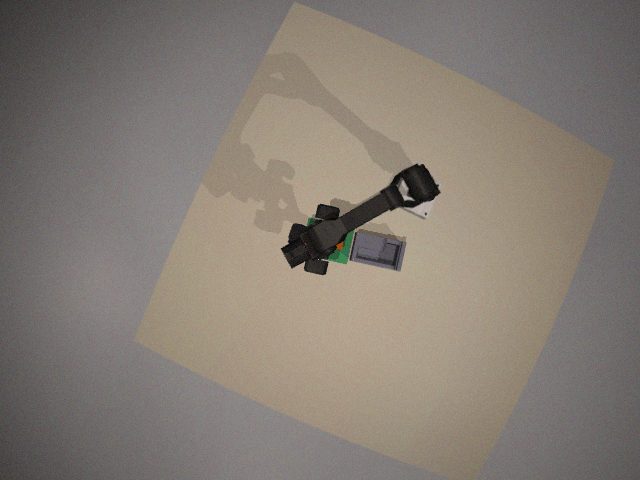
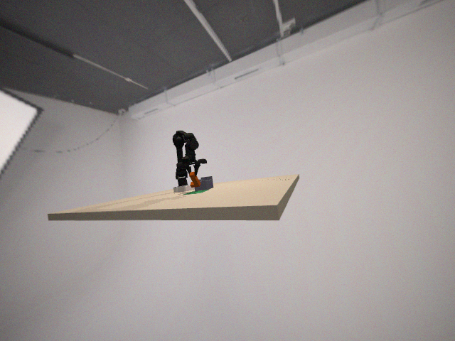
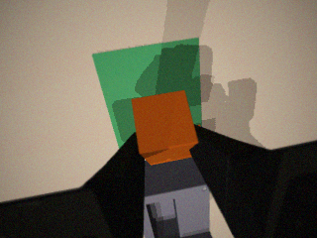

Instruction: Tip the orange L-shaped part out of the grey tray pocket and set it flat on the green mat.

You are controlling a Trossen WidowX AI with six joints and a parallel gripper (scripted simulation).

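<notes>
Right now the green mat is 120 mm below my gripper tip, 20 mm to the left of it and 10 mm behind it. Also, from my gripper tip: orange L-shaped part (30 mm to the left, 30 mm below, 20 mm behind).
</notes>
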